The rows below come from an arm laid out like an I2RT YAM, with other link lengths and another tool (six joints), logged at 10 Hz.
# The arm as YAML. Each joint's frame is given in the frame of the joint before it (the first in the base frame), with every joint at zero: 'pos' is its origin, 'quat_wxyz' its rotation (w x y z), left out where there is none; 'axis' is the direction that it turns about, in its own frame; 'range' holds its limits. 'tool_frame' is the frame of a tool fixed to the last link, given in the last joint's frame.
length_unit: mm
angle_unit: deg
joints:
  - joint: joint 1
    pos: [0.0, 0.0, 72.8]
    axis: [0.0, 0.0, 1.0]
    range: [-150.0, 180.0]
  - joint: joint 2
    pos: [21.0, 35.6, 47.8]
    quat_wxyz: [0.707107, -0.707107, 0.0, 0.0]
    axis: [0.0, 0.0, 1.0]
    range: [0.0, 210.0]
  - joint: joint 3
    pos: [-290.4, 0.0, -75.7]
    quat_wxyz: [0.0, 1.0, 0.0, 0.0]
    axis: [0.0, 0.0, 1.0]
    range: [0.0, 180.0]
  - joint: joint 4
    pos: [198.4, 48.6, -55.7]
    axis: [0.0, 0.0, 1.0]
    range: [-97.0, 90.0]
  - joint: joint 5
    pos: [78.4, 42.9, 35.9]
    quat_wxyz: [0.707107, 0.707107, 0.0, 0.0]
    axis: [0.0, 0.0, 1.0]
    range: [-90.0, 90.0]
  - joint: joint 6
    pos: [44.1, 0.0, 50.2]
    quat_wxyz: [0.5, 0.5, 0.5, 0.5]
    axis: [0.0, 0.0, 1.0]
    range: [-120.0, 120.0]
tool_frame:
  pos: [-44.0, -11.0, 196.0]
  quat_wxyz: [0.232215, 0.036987, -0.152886, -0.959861]
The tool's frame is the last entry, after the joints.
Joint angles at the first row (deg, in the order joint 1, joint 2, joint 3, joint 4, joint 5, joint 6):
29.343 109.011 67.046 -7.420 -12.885 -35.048
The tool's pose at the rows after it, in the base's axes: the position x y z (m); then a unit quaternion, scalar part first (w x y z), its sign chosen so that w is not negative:
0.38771 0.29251 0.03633 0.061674 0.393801 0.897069 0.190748
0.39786 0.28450 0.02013 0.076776 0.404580 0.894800 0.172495
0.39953 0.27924 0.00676 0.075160 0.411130 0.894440 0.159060
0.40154 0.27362 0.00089 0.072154 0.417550 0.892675 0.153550
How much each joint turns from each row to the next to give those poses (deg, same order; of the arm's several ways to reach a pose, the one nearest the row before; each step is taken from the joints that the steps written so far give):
-0.065 2.426 -0.001 1.815 2.186 -1.180
-0.044 2.122 0.001 1.333 2.864 -0.262
-0.241 1.638 -0.001 0.241 0.830 0.021
-0.699 0.720 -0.001 -0.023 0.000 0.044

